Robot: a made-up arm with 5 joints. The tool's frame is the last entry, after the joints. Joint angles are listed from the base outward.
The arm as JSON. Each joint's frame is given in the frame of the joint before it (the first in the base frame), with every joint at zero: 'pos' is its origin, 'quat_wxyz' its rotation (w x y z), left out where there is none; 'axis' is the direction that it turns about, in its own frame. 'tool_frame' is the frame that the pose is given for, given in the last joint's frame.
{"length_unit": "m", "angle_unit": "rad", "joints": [
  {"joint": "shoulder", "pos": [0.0, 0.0, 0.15], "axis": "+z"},
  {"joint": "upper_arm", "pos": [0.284, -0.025, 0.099], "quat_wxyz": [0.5, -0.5, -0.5, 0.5], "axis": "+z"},
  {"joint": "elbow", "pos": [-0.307, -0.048, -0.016], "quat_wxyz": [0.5, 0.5, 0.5, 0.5], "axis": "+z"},
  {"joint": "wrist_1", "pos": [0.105, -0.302, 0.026], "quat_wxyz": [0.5, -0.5, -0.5, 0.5], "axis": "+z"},
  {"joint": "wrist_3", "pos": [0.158, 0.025, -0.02], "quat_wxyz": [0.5, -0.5, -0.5, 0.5], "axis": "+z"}
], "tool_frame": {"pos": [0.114, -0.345, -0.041], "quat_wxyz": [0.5, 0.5, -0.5, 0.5]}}
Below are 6 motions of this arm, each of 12 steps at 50 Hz.
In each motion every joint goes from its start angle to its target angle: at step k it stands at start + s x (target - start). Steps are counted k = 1, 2, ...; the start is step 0. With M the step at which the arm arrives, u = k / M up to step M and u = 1 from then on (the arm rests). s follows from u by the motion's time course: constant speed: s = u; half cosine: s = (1 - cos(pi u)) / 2; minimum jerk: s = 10 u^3 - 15 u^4 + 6 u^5.
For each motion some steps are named. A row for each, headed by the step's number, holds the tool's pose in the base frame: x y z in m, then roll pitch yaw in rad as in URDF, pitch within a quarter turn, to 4 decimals.
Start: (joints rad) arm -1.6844 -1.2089 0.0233 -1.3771 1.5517
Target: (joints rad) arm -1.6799 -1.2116 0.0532 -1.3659 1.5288
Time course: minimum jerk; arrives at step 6
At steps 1, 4, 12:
1: 0.0667 -0.2016 0.0374 2.0032 1.1665 -2.7428
4: 0.0593 -0.1928 0.0371 1.9887 1.1685 -2.7127
12: 0.0572 -0.1904 0.0371 1.9848 1.1691 -2.7042

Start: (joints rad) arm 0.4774 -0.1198 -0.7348 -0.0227 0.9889
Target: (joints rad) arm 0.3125 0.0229 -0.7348 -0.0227 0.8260
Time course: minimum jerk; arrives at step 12
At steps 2, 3, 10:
2: 0.6570 -0.4314 0.2640 1.1571 -0.7252 0.3385
3: 0.6494 -0.4390 0.2733 1.1332 -0.7264 0.3358
10: 0.5424 -0.5117 0.3891 0.8283 -0.7350 0.3039

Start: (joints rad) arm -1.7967 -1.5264 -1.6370 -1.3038 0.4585
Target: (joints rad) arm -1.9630 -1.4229 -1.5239 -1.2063 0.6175
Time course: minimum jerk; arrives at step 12
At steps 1, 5, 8, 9, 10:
1: -0.0873 -0.1522 0.0869 2.0397 1.2585 2.8584
5: -0.0954 -0.1613 0.0722 2.0902 1.1898 2.8365
8: -0.1099 -0.1712 0.0514 2.1485 1.1006 2.8015
9: -0.1140 -0.1731 0.0461 2.1616 1.0793 2.7925
10: -0.1167 -0.1743 0.0427 2.1699 1.0656 2.7866

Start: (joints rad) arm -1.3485 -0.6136 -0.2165 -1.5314 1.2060
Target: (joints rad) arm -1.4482 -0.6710 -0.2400 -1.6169 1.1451
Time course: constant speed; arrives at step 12
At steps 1, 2, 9, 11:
1: -0.0072 -0.2402 0.1322 1.4416 0.6110 -2.8891
2: -0.0073 -0.2410 0.1353 1.4338 0.6175 -2.9058
9: -0.0096 -0.2478 0.1573 1.3758 0.6622 -3.0246
11: -0.0108 -0.2501 0.1637 1.3581 0.6748 -3.0592

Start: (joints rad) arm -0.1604 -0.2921 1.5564 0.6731 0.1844
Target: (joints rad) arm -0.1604 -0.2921 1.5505 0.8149 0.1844
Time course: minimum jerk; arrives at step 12
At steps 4, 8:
4: 0.4117 -0.5709 -0.1319 1.7373 0.5757 1.3962
8: 0.4140 -0.5656 -0.1537 1.7345 0.4934 1.3951

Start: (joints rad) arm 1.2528 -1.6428 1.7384 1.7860 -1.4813
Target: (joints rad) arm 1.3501 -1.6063 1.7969 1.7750 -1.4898
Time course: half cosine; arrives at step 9
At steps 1, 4, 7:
1: 0.0861 0.2998 -0.2910 -3.0099 -1.2858 -0.1869
4: 0.0831 0.2986 -0.2905 -3.0145 -1.3040 -0.1260
7: 0.0798 0.2975 -0.2898 -3.0239 -1.3263 -0.0477

